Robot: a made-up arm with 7 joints.
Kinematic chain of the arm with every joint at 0, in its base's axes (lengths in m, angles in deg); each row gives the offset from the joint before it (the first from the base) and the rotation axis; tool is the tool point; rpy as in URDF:
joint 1: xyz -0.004 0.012 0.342 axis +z
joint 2: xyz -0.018 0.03 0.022 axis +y
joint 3: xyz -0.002 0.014 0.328 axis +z
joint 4: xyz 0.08 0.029 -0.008 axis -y
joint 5: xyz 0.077 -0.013 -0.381 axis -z
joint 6: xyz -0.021 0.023 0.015 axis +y
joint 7: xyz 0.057 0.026 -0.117 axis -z
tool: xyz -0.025 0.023 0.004 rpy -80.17 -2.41 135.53
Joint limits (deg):
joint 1: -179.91..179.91
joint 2: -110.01..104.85
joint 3: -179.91..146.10
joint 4: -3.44..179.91
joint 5: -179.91..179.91
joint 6: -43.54..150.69
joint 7: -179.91..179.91
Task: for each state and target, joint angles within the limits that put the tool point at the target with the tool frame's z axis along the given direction. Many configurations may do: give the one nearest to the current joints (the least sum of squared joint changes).
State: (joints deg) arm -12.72 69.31 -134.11 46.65 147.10 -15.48 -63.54
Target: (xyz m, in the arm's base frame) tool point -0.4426 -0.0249 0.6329 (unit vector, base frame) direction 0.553 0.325 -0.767
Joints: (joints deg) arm -26.64 21.63 -144.01 55.27 122.62 -15.01 -84.54
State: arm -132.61 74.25 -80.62 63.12 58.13 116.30 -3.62
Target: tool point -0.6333 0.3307 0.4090 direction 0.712 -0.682 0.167
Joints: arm -179.91 70.07 -84.32 110.48 98.87 102.73 30.26
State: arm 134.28 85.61 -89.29 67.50 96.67 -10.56 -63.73
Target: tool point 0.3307 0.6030 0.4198 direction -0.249 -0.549 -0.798
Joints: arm 105.86 61.38 -71.42 90.41 112.28 11.35 -27.69
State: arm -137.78 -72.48 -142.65 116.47 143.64 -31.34 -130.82
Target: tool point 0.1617 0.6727 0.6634 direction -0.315 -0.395 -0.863
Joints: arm -129.29 -42.18 -121.49 129.97 153.00 -24.24 -121.66
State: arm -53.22 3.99 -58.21 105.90 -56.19 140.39 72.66
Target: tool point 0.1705 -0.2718 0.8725 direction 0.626 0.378 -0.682
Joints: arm -16.19 4.40 -28.48 132.40 -83.33 143.88 91.73
